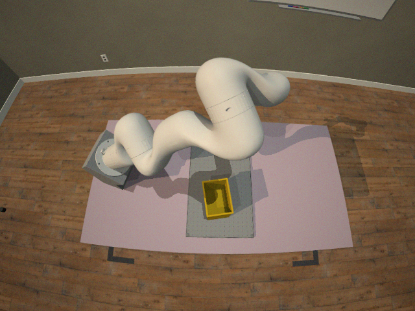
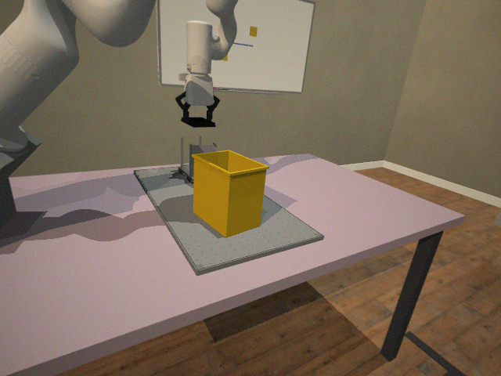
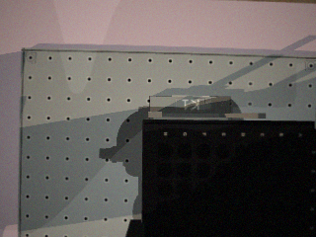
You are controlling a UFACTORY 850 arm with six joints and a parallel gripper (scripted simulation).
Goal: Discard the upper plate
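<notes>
My gripper is now 37 cm to the left of the yellow plastics bin W1 and 14 cm above it. Round my hand: light plate (20 cm below); black 96-well plate (1 cm below).
</notes>
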